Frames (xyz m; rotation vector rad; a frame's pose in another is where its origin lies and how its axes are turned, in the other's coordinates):
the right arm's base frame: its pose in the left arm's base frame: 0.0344 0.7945 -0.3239 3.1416 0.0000 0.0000
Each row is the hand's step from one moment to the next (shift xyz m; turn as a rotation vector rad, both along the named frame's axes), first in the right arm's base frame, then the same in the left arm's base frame.
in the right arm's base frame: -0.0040 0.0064 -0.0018 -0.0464 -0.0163 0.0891
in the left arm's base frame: -0.0040 -0.0064 0.0018 -0.0464 0.0163 -0.0891
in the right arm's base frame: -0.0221 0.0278 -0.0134 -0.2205 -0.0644 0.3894
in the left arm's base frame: -0.0221 -0.0278 0.0134 -0.2205 0.0644 -0.3894
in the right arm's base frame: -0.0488 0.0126 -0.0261 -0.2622 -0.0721 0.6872
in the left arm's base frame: -0.0488 -0.0126 0.0261 -0.2622 0.0721 -0.6872
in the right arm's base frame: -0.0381 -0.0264 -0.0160 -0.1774 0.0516 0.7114
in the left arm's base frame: -0.0381 0.0264 0.0160 -0.1774 -0.0516 -0.7114
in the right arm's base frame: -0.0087 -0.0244 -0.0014 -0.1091 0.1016 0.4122
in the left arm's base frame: -0.0087 0.0244 0.0014 -0.1091 -0.1016 -0.4122
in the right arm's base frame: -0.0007 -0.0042 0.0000 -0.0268 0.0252 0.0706
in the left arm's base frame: -0.0007 0.0042 0.0000 -0.0268 -0.0252 -0.0706
